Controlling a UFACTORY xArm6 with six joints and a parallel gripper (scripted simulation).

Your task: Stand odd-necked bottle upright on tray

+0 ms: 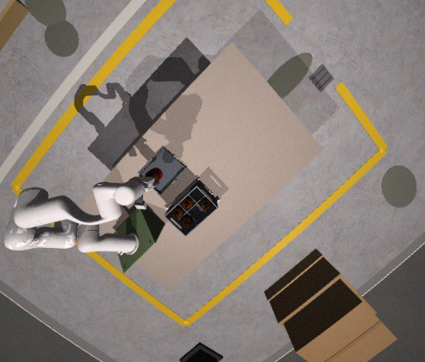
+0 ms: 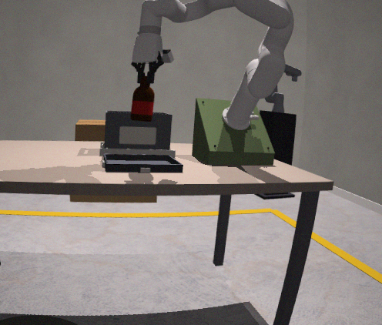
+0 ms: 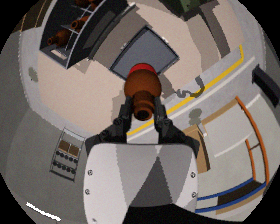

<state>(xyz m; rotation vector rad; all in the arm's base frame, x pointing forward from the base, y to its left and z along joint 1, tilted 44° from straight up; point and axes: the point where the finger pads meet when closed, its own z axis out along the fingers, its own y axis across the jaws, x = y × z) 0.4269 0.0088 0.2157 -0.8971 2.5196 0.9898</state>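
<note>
Right now the flat dark tray is 29 cm below my hand. From my hand the other things lie so: glass bottle 33 cm to the right, 22 cm below, 12 cm behind; dark crate 29 cm to the right, 22 cm below, 3 cm behind.
</note>
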